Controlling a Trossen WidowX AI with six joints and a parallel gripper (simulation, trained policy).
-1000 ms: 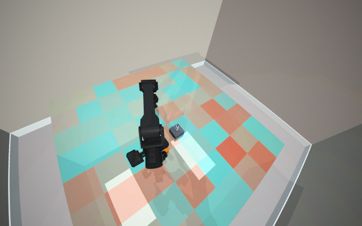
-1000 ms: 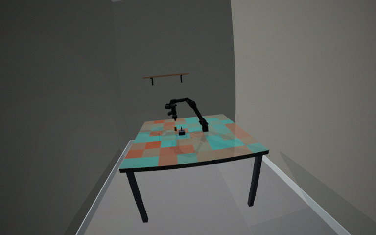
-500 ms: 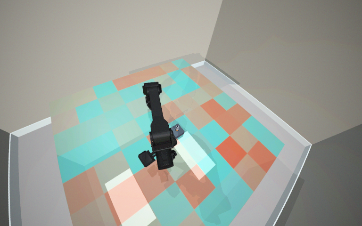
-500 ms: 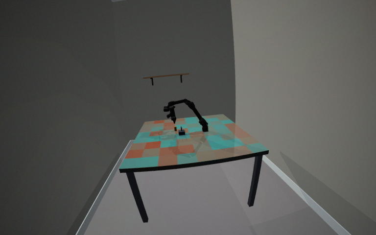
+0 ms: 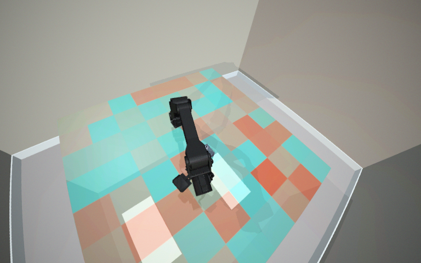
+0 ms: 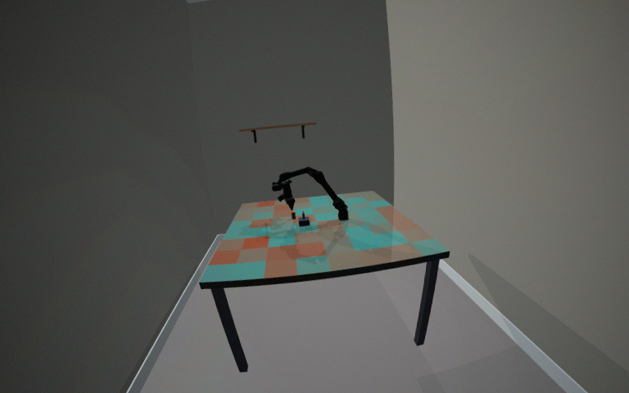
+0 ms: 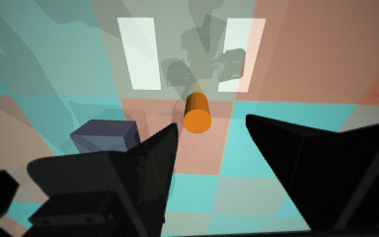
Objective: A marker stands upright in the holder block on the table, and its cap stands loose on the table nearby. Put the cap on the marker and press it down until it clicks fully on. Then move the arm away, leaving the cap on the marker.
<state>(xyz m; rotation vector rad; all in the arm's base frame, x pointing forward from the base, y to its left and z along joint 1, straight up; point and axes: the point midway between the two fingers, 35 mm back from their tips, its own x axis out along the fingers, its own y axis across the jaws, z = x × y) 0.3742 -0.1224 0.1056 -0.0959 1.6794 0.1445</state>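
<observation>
The orange cap is 40 mm below my gripper tip, 10 mm to the left of it and 10 mm behind it. The rest, counted from my gripper tip: dark holder block (140 mm to the left, 80 mm behind, 50 mm below); grey marker (140 mm to the left, 80 mm behind).
</observation>
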